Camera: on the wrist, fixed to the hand. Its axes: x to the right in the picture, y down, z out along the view.
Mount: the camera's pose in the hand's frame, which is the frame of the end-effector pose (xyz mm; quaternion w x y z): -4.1 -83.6 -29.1 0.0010 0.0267 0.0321 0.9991
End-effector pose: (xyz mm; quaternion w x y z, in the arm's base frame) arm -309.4 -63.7 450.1 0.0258 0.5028 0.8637 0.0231
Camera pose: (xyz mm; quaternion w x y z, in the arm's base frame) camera -381.9 -108.9 473.7 0.0642 -0.8634 0.5001 -0.0189
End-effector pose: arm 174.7 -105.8 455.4 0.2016 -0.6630 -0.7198 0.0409
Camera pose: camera 106.5 -125.7 508.3 0.0001 -0.7158 0.6693 0.1994
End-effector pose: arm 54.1 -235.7 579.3 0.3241 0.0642 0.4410 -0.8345
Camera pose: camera 2.2 -177.6 621.4 0.8182 0.4761 -0.0756 0.3133
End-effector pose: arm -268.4 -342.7 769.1 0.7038 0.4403 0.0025 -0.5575
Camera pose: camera -321.6 -320.6 701.7 0.5459 0.0396 -0.4322 0.7167
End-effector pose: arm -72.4 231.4 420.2 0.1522 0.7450 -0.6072 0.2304
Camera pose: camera 3.8 267.6 447.1 0.2305 0.6093 0.7339 -0.1924
